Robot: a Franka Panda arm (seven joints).
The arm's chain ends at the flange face. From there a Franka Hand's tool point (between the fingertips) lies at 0.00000 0.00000 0.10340 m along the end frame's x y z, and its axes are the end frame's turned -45 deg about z.
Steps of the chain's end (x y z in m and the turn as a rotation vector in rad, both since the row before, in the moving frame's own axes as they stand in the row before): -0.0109, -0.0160, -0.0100, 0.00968, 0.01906, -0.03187; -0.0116, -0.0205, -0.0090, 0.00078, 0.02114, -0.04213; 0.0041, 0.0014, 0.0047, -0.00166, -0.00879, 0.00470; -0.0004, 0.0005, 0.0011, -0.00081, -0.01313, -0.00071; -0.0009, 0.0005, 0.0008, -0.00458, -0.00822, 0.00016
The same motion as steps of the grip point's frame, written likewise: 0.0057, -0.0184, -0.0100, -0.00663, 0.02032, -0.03187; 0.0079, -0.0212, -0.0090, -0.01440, 0.01550, -0.04213; 0.0011, 0.0034, 0.0047, 0.00504, -0.00739, 0.00470; -0.0017, -0.0008, 0.0011, 0.00871, -0.00986, -0.00071; -0.0019, -0.0005, 0.0008, 0.00257, -0.00905, 0.00016
